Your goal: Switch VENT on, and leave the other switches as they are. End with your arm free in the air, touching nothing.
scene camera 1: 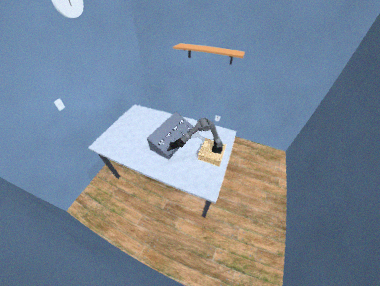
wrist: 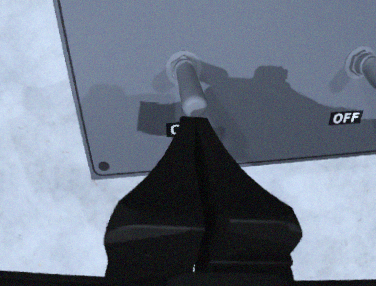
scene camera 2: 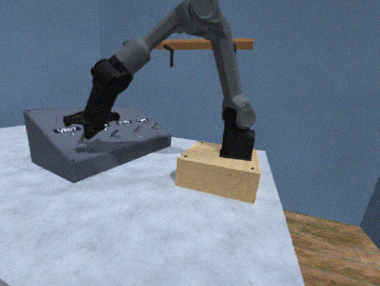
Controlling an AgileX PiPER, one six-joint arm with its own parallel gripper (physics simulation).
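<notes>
The dark grey switch panel stands on the table with a sloping top. The VENT label shows near its left end in scene camera 2. In the wrist view a metal lever at the panel's corner end leans down towards its partly hidden lower label, the OFF side. My gripper is shut and empty. Its tips are right by the lever's free end, over the lower label; whether they touch the lever I cannot tell.
A neighbouring switch with an OFF label is at the right of the wrist view. More switches continue along the panel. The arm's base stands on a wooden block. An orange shelf is on the wall behind.
</notes>
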